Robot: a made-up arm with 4 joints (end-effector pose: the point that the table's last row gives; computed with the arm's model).
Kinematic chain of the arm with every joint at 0, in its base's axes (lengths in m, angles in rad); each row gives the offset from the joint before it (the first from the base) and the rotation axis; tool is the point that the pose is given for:
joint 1: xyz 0 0 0.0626 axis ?
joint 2: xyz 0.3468 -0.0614 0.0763 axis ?
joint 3: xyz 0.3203 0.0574 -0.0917 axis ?
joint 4: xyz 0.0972 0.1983 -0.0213 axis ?
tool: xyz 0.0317 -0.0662 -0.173
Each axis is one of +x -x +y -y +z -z.
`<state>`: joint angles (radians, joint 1 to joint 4).
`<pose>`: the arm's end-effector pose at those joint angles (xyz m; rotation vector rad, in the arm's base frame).
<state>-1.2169 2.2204 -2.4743 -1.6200</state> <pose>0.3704 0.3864 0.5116 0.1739 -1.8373 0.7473</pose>
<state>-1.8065 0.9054 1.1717 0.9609</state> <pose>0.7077 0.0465 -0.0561 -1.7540 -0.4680 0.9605</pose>
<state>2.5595 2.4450 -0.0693 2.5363</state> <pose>0.2465 -0.4833 -0.2574 -0.7322 -0.5151 0.7031</pose>
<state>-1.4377 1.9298 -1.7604 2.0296</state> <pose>0.4349 0.6412 0.2140 1.8053 -0.4052 -1.4801</pose>
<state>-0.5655 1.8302 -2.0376 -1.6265</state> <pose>0.5062 0.1025 0.6971 -0.0257 -1.7944 0.2231</pose>
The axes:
joint 1: +x
joint 2: -y
joint 3: +z
joint 4: -z

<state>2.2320 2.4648 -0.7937 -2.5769</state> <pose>0.0676 -0.5948 -0.2599 -0.2951 -1.0755 -0.9150</pose>
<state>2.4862 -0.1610 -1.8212 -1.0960</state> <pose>0.7630 0.3440 0.1526 2.2872 0.9402 -0.1116</pose>
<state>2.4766 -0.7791 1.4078 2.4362</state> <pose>0.2170 0.0725 0.2568 1.7400 1.3366 0.4075</pose>
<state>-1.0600 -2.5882 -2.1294 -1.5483</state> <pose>-0.1669 -0.0462 0.3396 -1.1027 2.2514 -1.5894</pose>
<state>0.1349 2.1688 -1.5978 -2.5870</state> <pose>0.2518 -0.2127 0.7642 -0.9715 -1.9664 0.4198</pose>
